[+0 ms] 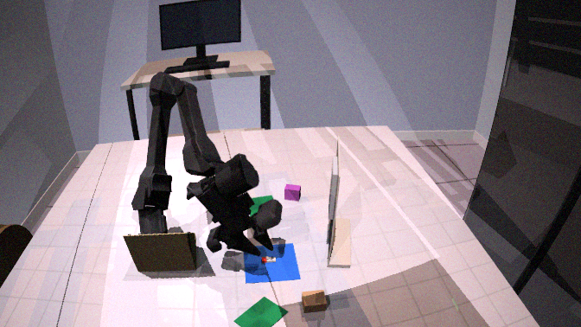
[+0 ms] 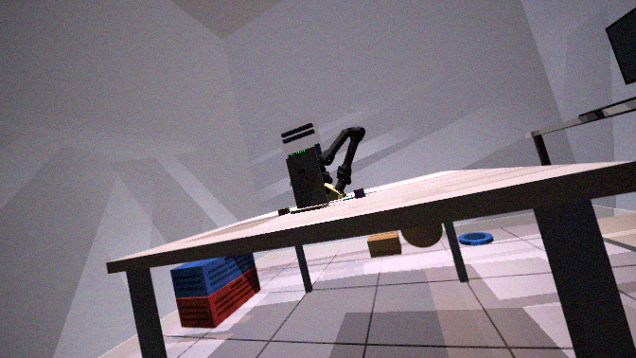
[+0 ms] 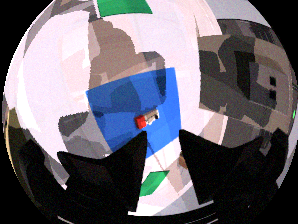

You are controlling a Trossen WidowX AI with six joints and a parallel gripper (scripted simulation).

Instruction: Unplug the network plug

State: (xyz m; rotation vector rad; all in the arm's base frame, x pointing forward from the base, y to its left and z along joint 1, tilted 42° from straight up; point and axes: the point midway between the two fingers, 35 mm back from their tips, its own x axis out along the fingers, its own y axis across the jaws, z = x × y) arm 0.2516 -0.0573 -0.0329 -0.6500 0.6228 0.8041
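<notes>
Right now the network plug is 30 mm below my gripper tip and 10 mm ahead of it. Also, from my gripper tip: blue square: 40 mm below, 10 mm ahead; upright panel: 160 mm ahead, 70 mm above, 30 mm to the left.
</notes>
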